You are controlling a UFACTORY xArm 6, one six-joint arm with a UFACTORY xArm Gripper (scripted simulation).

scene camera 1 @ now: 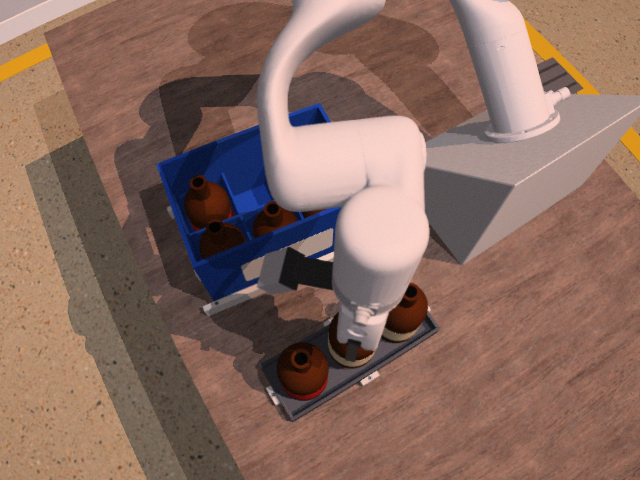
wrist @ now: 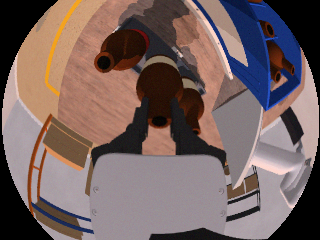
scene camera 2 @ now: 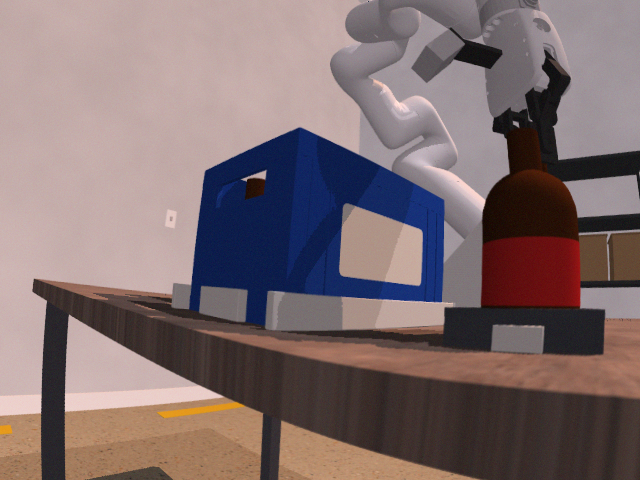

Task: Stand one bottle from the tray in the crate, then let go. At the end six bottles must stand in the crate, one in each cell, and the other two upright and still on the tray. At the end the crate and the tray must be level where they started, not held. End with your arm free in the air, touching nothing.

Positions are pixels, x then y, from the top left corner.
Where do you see a grey tray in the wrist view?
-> At 157,46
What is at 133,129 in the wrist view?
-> The gripper.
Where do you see a red-labelled bottle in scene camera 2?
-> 530,241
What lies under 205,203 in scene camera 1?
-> A red-labelled bottle.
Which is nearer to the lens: the red-labelled bottle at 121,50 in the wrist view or the cream-labelled bottle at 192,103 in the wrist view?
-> The red-labelled bottle.
